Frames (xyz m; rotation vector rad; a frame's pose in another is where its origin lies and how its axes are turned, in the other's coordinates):
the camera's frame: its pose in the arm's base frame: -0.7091 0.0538 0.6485 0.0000 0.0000 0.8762
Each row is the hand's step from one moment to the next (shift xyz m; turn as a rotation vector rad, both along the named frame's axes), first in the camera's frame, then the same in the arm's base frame.
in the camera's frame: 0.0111 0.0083 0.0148 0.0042 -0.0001 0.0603
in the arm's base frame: 0.0007 0.0138 0.0148 0.0028 0.0032 0.0603
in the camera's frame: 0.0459 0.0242 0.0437 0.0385 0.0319 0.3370
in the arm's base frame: 0.0108 0.0508 0.0437 0.0001 0.0500 0.3370
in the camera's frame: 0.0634 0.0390 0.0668 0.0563 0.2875 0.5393
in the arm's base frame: 0.0106 0.0737 0.0668 -0.1849 0.2273 0.5393
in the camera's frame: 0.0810 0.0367 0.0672 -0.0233 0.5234 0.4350
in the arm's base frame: 0.0236 0.0857 0.0672 -0.4170 0.3171 0.4350
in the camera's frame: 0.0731 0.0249 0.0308 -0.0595 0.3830 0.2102
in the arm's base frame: 0.0277 0.0721 0.0308 -0.3323 0.1994 0.2102
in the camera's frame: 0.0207 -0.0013 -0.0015 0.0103 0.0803 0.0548
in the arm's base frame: 0.0142 0.0151 -0.0015 -0.0551 0.0593 0.0548
